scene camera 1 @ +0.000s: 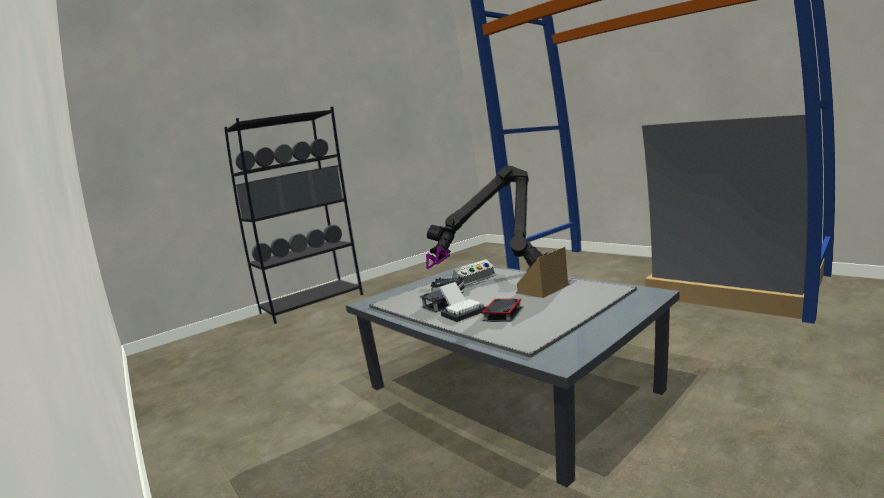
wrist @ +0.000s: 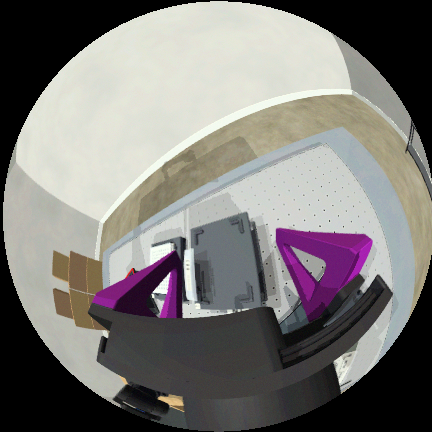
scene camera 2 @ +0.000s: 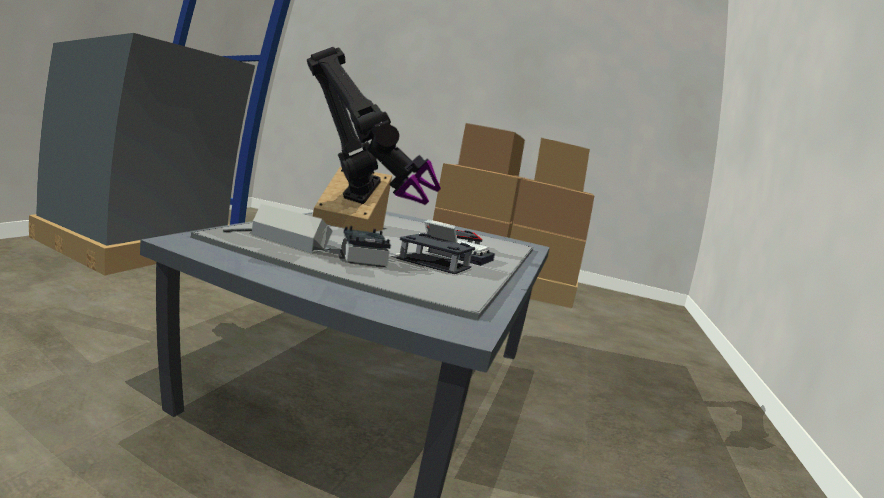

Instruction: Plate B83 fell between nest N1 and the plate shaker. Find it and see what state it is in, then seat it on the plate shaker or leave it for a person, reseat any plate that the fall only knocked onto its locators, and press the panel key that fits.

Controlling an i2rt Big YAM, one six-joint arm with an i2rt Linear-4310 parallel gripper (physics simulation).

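Frame: origin at the arm's base, x ahead, y left, z up, level; millimetres.
Seen in the pictures: gripper, between the fingertips: (scene camera 1: 431,266) (wrist: 227,246) (scene camera 2: 433,196); arm's base, origin of its link: (scene camera 1: 539,264) (scene camera 2: 362,189).
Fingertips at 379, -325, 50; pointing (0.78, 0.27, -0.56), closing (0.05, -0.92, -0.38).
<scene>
Offsets run from my fingertips to a thing's top centre, as dx, dy, dz. "spot": to the spot under its first point.
My gripper (scene camera 1: 436,259) (scene camera 2: 432,196) (wrist: 227,246) is open and empty, in the air above a raised dark platform @[+10, +67, -113] (scene camera 1: 431,300) (scene camera 2: 437,243) (wrist: 225,260) with corner locators. A white plate (scene camera 1: 452,291) (scene camera 2: 440,230) (wrist: 189,275) stands steeply tilted by the platform's side, between it and a low dark base. Another white plate @[+24, +247, -137] (scene camera 1: 464,306) (wrist: 160,255) lies on that base @[+24, +247, -143] (scene camera 1: 460,314) (scene camera 2: 484,258). Labels are unreadable, so which plate is B83, and which stand is N1 or the shaker, I cannot tell. The key panel @[-332, -128, -92] (scene camera 1: 475,272) (scene camera 2: 287,228) has coloured keys in scene camera 1.
A red-edged stand (scene camera 1: 502,306) (scene camera 2: 470,235) stands beyond the low base. A grey box device with a dark top @[spot: -87, -141, -141] (scene camera 2: 366,250) stands between the platform and the panel. My arm's wooden mount (scene camera 1: 544,274) (scene camera 2: 350,207) stands at the table's other side. Stacked cartons (scene camera 2: 476,185) are behind the table.
</scene>
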